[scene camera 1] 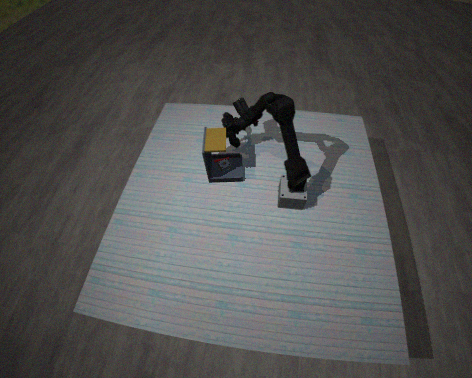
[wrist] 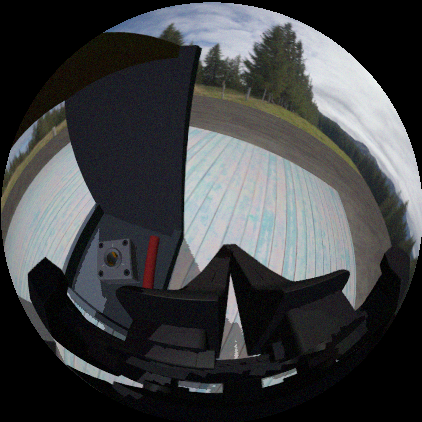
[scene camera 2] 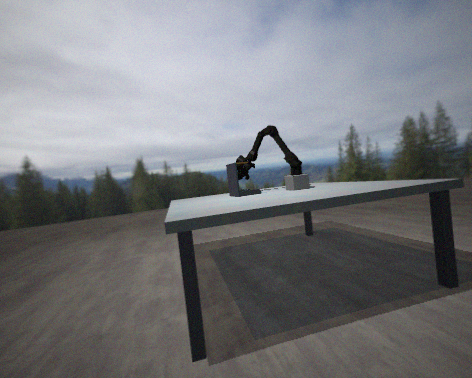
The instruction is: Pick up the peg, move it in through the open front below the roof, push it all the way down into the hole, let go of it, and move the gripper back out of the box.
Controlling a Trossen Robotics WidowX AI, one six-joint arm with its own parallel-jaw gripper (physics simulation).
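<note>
The red peg lies on the box floor, beside the grey square block with the round hole; its near end is hidden behind a finger in the wrist view. The hole shows no peg in it. The box has a tall dark back wall and a yellow roof, whose dark underside shows in the wrist view. My gripper is shut with nothing between its fingertips. It is raised beside the roof, with its tips outside the box's side edge in the wrist view.
The box's low dark floor rim runs around the block and peg. The arm's grey base stands to the right of the box on the pale striped table. The roof edge is close to the gripper.
</note>
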